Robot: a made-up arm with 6 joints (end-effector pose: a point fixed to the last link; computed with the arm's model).
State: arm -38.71 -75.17 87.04 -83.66 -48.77 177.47
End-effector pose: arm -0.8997 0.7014 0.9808 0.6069 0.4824 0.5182 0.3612
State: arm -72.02 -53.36 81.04 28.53 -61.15 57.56
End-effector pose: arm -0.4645 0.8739 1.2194 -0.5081 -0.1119 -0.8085 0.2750
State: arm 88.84 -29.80 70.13 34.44 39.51 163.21
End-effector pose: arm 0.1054 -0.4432 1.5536 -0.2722 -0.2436 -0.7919 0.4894
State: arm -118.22 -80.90 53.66 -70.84 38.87 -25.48
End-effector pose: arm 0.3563 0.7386 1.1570 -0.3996 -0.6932 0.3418 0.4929
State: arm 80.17 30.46 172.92 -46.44 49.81 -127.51
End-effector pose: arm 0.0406 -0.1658 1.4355 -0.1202 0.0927 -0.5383 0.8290
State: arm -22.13 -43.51 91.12 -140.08 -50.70 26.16
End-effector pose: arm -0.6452 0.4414 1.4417 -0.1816 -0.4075 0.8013 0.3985
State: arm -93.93 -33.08 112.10 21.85 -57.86 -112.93
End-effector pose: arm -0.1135 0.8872 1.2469 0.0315 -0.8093 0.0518 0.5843
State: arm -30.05 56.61 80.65 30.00 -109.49 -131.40
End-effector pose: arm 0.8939 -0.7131 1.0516 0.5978 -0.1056 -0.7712 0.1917
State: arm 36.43 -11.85 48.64 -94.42 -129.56 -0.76
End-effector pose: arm 0.3277 0.3434 1.4829 -0.1794 0.3515 0.8670 0.3043
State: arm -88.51 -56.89 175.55 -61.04 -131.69 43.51
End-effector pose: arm -0.0841 1.0441 0.2418 -0.9088 0.0345 -0.4131 0.0473
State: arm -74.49 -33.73 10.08 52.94 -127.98 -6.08
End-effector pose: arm -0.0861 -0.2311 1.4717 0.3510 0.4561 -0.7813 0.2415
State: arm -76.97 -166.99 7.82 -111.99 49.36 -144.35
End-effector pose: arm -0.0801 0.7816 0.1379 0.2721 0.4771 0.8279 0.1139
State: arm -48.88 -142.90 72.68 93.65 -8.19 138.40
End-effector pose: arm -0.5066 0.6173 -0.5721 -0.3898 -0.2584 0.8659 0.1776
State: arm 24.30 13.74 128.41 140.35 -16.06 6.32
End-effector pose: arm -0.3136 0.0641 1.5390 -0.3506 -0.2899 -0.8066 0.3774
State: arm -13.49 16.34 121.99 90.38 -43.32 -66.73
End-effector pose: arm -0.1930 0.0566 1.5760 0.0920 -0.6962 -0.4392 0.5603
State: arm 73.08 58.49 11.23 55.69 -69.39 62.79
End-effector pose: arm 0.3841 1.0208 0.2239 0.9189 -0.1766 -0.3473 0.0613
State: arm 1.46 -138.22 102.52 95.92 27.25 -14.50
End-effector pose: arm -0.5467 0.0142 -0.6914 -0.1608 0.5656 0.6509 0.4802
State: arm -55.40 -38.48 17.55 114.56 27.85 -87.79
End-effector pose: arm 0.0329 0.0801 1.5126 -0.4608 -0.2125 -0.3066 0.8053
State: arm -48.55 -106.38 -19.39 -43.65 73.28 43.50
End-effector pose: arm -0.2759 0.1290 0.9451 -0.0972 -0.9061 -0.3883 0.1370
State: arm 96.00 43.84 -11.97 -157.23 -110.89 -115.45
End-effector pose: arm -0.3164 0.7239 0.1259 0.0391 -0.6858 0.4861 0.5403
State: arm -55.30 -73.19 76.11 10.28 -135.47 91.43
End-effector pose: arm -0.8048 0.8156 0.9852 -0.6038 0.2660 -0.4538 0.5990
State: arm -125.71 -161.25 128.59 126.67 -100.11 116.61
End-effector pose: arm -0.0554 -0.2807 -0.7673 -0.1622 -0.6293 -0.7541 0.0954
